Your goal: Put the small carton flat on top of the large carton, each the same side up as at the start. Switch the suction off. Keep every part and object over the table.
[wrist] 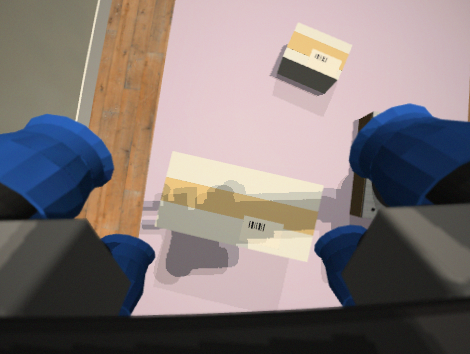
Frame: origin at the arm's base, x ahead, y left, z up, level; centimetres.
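Where they show: hand, tool point: (233, 209).
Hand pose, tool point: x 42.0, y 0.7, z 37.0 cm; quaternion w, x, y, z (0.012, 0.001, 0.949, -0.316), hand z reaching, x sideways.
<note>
After its pixels a point has its place.
The large carton (240, 205) @[x 41.2, y 3.6, z 10.1 cm] lies in the lower middle of the wrist view, cream with an orange band and a barcode label on its upper face. Shadows fall across it. The small carton (315, 57) @[x 21.0, y -31.9, z 2.0 cm] stands apart from it at the upper right, cream and orange on top with a barcode label, and with one dark side face showing. My gripper (235, 215) @[x 42.0, y 0.7, z 37.0 cm] shows as four blue suction cups around the view of the large carton. Its suction is off and no carton is held on the cups. The exact height of the cups above the large carton is hard to tell.
A pink mat (225, 75) @[x 44.2, y -32.3, z -5.4 cm] lies under the cartons. A wooden table strip (132, 100) runs along its left side, with grey floor (40, 60) beyond. A dark-edged object (359, 192) @[x 9.4, y 2.6, z -2.0 cm] with a pale face is partly hidden behind the right cup.
</note>
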